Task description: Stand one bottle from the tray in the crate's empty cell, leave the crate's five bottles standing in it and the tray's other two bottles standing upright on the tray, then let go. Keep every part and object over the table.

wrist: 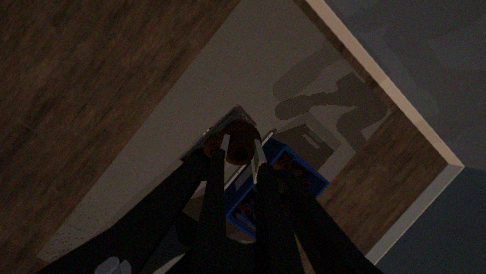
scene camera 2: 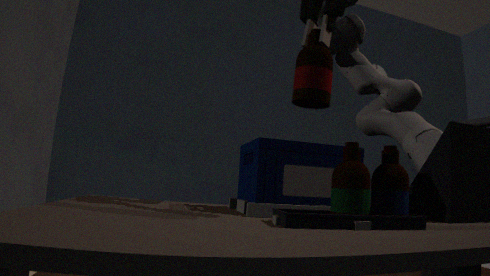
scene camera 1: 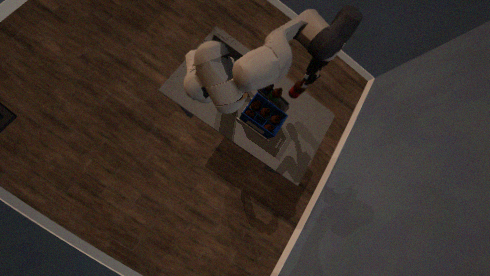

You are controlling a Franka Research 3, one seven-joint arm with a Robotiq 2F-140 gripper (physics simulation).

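Note:
My gripper [scene camera 1: 303, 82] [scene camera 2: 318, 36] [wrist: 240, 145] is shut on the neck of the red-labelled bottle [scene camera 1: 296, 90] [scene camera 2: 313, 75] [wrist: 243, 150]. The bottle hangs upright, well above the table and higher than the crate's top. The blue crate [scene camera 1: 272, 134] [scene camera 2: 250, 172] [wrist: 321, 183] stands upright with several brown bottles in its cells; fingers hide part of it in the wrist view. The green-labelled bottle [scene camera 2: 351, 182] and the blue-labelled bottle [scene camera 2: 390, 185] stand upright on the dark tray [scene camera 2: 310, 220]. In the wrist view the held bottle and fingers cover much of the tray.
The pale table [scene camera 1: 312, 115] [scene camera 2: 150, 230] [wrist: 200, 85] carries the crate and tray side by side. A dark block [scene camera 2: 465, 175] stands at the right in scene camera 2. The held bottle is on the tray's side of the crate. The views are dim.

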